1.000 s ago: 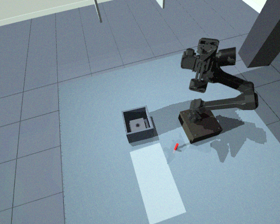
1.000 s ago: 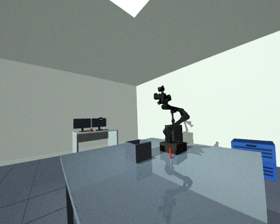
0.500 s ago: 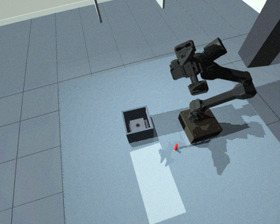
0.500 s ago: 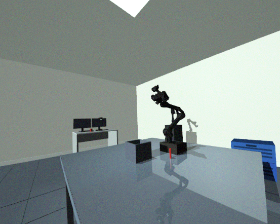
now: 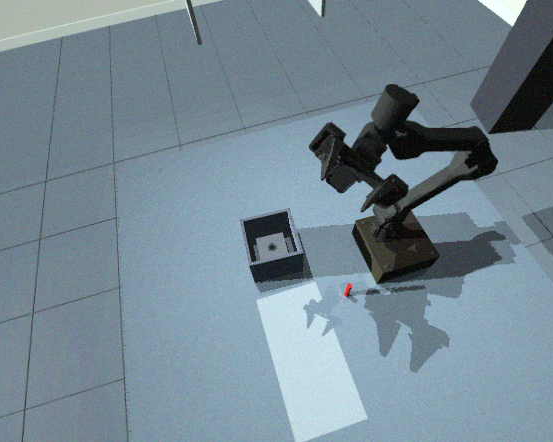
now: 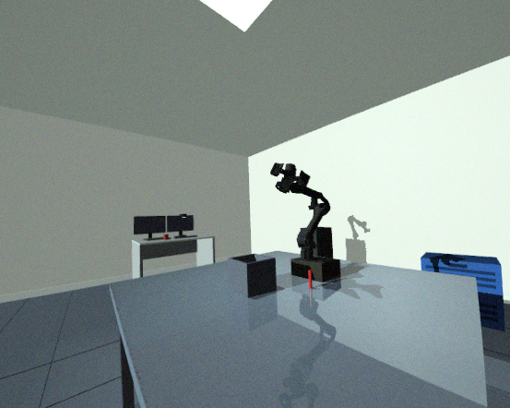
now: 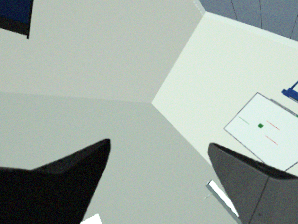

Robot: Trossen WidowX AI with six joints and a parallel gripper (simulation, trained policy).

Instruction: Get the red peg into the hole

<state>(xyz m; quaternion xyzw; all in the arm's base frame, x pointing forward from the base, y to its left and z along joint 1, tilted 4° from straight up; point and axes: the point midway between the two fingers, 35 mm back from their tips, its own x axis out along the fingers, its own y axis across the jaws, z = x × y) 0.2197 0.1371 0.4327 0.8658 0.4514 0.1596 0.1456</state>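
Right now my gripper tip is 50 cm above the red peg and 7 cm past it. Round my gripper tip: grey plate: 50 cm below, 16 cm to the right, 14 cm ahead.
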